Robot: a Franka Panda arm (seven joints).
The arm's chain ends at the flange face. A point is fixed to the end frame.
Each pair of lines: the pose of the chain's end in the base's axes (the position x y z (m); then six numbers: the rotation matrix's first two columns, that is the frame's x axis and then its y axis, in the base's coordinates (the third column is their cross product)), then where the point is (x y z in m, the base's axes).
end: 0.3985 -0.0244 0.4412 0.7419 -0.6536 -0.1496 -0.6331 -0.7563 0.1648
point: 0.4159 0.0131 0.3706
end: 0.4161 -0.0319 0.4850 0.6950 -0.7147 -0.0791 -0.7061 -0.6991 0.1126
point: 0.4427 0.0030 0.4159
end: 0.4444 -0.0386 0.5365 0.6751 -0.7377 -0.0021 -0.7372 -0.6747 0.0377
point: 0.4795 -0.0050 0.4706
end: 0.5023 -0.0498 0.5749 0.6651 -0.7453 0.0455 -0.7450 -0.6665 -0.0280
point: 0.5429 -0.0160 0.5124
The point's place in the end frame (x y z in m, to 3 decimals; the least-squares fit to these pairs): -0.001 -0.051 0.064
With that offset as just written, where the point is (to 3 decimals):
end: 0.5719 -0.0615 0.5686 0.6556 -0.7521 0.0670 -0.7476 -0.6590 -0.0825
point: 0.616 -0.027 0.509
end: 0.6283 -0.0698 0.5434 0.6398 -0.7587 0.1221 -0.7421 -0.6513 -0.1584
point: 0.678 -0.035 0.489
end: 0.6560 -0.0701 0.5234 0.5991 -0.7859 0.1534 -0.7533 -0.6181 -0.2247
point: 0.711 -0.037 0.473
